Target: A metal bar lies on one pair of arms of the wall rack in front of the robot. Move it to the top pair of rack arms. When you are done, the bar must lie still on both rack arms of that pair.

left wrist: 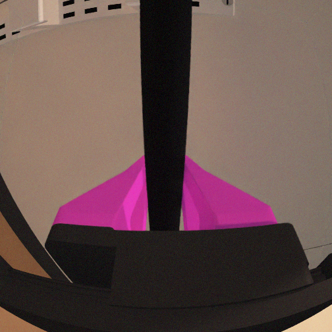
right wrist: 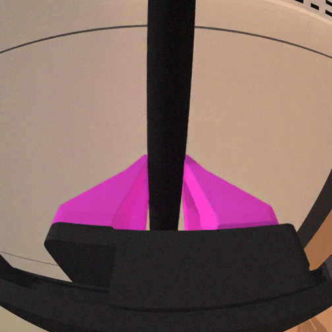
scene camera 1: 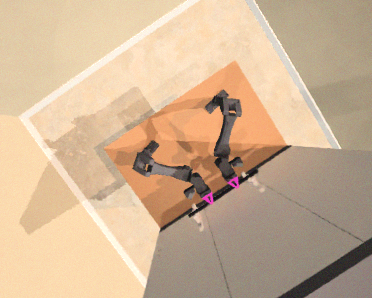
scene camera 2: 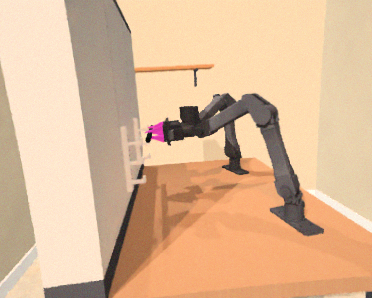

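Observation:
A black metal bar (scene camera 1: 223, 192) runs along the grey wall, held in the air by both grippers. My left gripper (scene camera 1: 233, 183) with magenta fingers is shut on the bar (left wrist: 165, 132) toward its right part. My right gripper (scene camera 1: 208, 198) is shut on the bar (right wrist: 168, 125) toward its left part. In scene camera 2 the bar's end (scene camera 2: 149, 136) sits just in front of the white wall rack (scene camera 2: 133, 154), about level with the top pair of arms (scene camera 2: 141, 129). I cannot tell whether the bar touches those arms.
The grey wall panel (scene camera 2: 96, 133) stands right behind the rack. The two rack uprights (scene camera 1: 199, 220) (scene camera 1: 255, 184) show from above. An orange shelf (scene camera 2: 174, 68) hangs on the back wall. The arm bases (scene camera 2: 295, 220) stand on the orange table.

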